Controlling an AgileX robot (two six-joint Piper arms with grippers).
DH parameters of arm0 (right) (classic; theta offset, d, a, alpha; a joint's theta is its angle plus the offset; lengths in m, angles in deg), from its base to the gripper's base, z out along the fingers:
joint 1: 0 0.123 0 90
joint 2: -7.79 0 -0.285 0
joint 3: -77.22 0 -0.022 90
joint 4: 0 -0.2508 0 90
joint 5: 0 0 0.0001 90
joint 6: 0 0.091 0 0
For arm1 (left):
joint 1: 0 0.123 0 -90
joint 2: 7.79 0 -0.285 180
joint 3: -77.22 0 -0.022 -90
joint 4: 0 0.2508 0 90
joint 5: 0 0 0.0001 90
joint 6: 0 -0.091 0 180
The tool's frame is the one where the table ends.
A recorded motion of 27 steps. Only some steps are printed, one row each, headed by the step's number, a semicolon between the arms.
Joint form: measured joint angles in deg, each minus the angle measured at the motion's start. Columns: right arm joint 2, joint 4, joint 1, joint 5, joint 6, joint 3; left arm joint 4, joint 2, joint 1, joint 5, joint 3, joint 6.
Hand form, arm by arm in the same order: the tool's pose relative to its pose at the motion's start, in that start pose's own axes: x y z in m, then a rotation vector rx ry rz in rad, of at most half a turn. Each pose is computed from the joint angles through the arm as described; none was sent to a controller.
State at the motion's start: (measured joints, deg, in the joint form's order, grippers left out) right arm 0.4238 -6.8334 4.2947 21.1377 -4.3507 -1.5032; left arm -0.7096 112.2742 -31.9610 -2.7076 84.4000 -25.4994
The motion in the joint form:
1: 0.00 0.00 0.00 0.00 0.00 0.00; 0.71 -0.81 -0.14 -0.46 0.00 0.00
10: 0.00 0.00 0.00 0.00 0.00 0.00; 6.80 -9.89 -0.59 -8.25 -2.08 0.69
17: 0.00 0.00 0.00 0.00 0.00 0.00; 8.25 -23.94 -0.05 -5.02 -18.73 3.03
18: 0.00 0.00 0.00 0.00 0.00 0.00; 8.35 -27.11 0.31 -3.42 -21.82 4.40
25: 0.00 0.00 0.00 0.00 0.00 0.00; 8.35 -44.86 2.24 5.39 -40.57 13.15
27: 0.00 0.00 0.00 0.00 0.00 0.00; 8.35 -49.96 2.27 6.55 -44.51 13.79
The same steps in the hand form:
1: 0.0000 0.0000 0.0000 0.0000 0.0000 0.0000; -0.0044 0.0009 -0.0045 -0.0011 -0.0062 0.0134
10: 0.0000 0.0000 0.0000 0.0000 0.0000 0.0000; -0.0306 0.0114 -0.0561 -0.0071 0.0112 0.1092
17: 0.0000 0.0000 0.0000 0.0000 0.0000 0.0000; -0.0063 0.0043 -0.1213 -0.0176 0.0041 0.0902
18: 0.0000 0.0000 0.0000 0.0000 0.0000 0.0000; -0.0031 0.0049 -0.1362 -0.0327 -0.0211 0.0657
25: 0.0000 0.0000 0.0000 0.0000 0.0000 0.0000; 0.0342 -0.0053 -0.2116 -0.0929 -0.1441 -0.0970
27: 0.0000 0.0000 0.0000 0.0000 0.0000 0.0000; 0.0417 -0.0099 -0.2319 -0.1055 -0.1827 -0.1072

